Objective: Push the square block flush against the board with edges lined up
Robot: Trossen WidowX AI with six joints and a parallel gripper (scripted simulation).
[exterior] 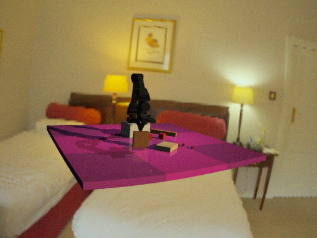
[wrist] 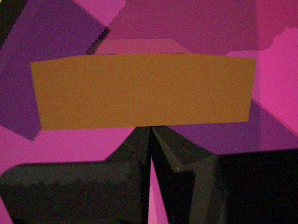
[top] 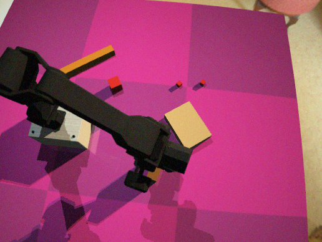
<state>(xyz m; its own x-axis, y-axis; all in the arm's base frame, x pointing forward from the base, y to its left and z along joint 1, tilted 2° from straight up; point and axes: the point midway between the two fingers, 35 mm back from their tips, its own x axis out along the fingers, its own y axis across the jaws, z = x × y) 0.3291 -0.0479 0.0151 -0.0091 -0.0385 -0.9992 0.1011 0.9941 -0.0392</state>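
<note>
Now: the orange-brown square block 20 mm ahead of my gripper tip and 40 mm below it. Round my gripper tip: tan flat board 90 mm ahead, 160 mm to the left, 70 mm below; long orange bar 340 mm behind, 330 mm to the left, 70 mm below.
</note>
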